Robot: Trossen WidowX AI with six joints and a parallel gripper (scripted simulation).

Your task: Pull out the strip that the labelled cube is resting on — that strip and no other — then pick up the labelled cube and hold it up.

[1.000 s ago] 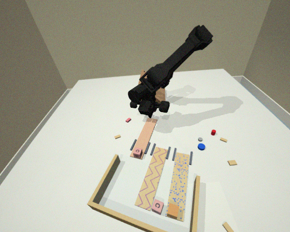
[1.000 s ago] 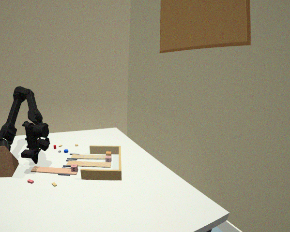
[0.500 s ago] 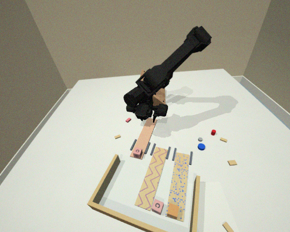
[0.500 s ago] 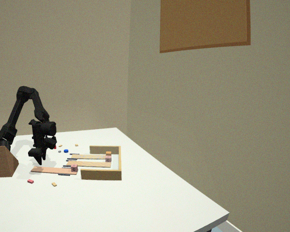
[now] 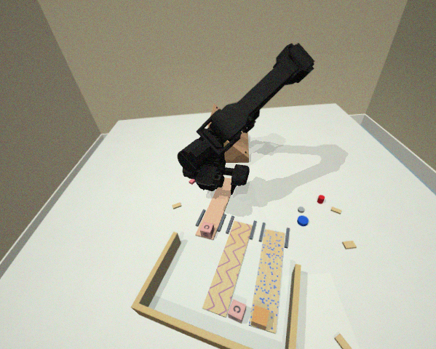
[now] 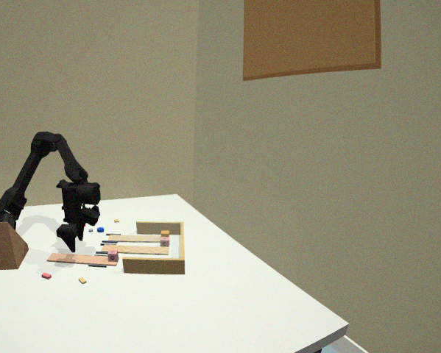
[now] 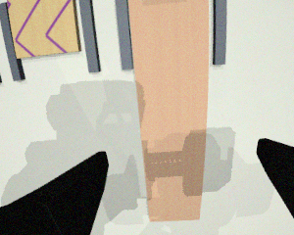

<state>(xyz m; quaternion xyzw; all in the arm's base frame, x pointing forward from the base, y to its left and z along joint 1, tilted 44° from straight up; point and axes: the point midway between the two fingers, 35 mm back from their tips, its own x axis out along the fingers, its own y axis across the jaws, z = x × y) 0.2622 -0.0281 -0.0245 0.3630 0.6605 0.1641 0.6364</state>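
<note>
My gripper tip is now 10 mm short of the peach strip and 50 mm above it. Also, from my gripper tip: grey disc (50 mm ahead, 250 mm to the left, 50 mm below); then red peg (10 mm ahead, 320 mm to the left, 40 mm below); then blue disc (90 mm ahead, 250 mm to the left, 50 mm below).
</note>
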